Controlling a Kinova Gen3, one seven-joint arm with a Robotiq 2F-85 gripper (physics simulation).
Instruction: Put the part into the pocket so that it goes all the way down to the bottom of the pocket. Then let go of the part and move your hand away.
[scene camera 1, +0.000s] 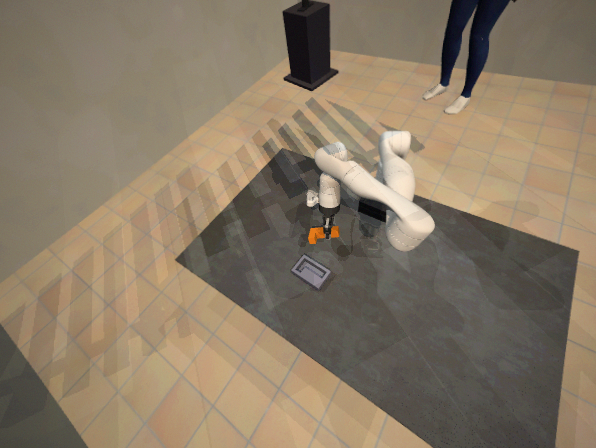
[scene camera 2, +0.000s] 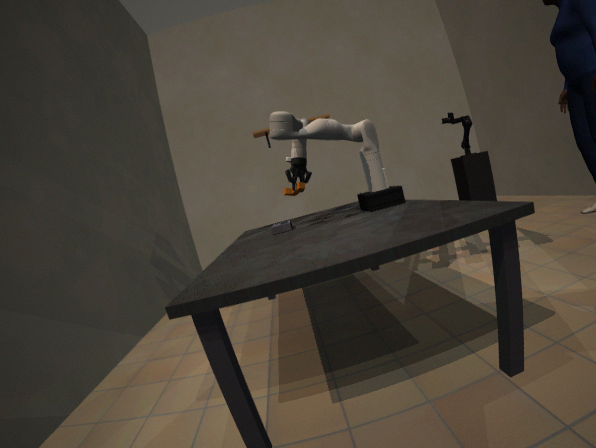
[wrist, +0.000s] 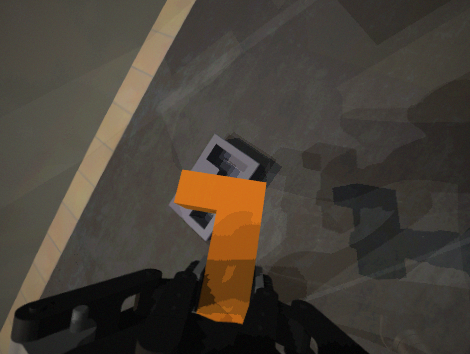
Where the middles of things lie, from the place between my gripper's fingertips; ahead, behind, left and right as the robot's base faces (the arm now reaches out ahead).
The grey pocket block (scene camera 1: 311, 272) is 140 mm below my hand and 120 mm ahead of it. Also, from my hand: orange L-shaped part (wrist: 238, 203): 20 mm ahead, 10 mm to the right, 10 mm above.
